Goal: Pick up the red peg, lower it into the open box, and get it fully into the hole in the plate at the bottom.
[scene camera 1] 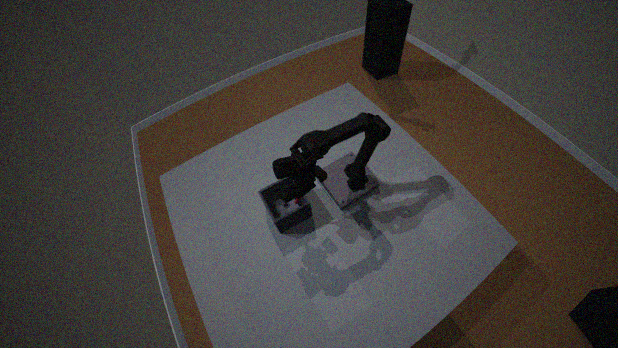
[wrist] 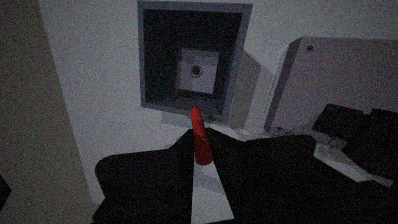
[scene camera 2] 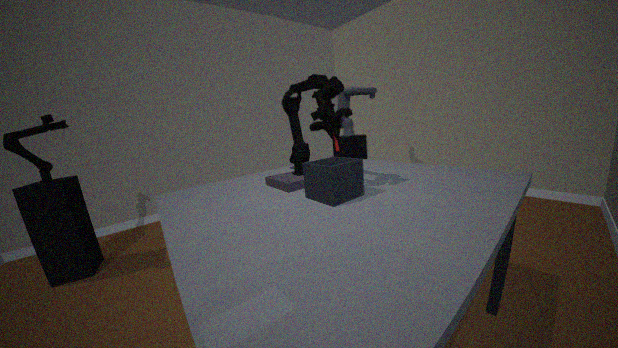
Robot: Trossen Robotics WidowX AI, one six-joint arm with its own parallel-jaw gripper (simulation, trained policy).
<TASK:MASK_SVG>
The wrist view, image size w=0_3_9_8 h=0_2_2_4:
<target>my gripper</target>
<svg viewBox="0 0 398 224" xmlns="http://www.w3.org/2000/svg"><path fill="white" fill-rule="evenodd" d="M0 175L1 211L12 190ZM379 131L373 146L392 162L398 163L398 129ZM193 129L189 129L168 149L116 154L101 159L95 166L95 175L105 199L93 214L92 220L94 223L91 224L191 224L195 154ZM205 128L213 155L213 162L235 218L207 224L398 224L398 175L390 188L375 180L355 182L314 157L316 140L310 135L299 134L253 139L243 142L210 127Z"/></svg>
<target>red peg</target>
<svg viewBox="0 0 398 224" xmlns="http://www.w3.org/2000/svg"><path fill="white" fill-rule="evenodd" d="M194 107L191 109L191 119L194 134L195 160L198 165L205 166L213 161L213 155L201 111L198 107Z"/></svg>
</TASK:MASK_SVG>
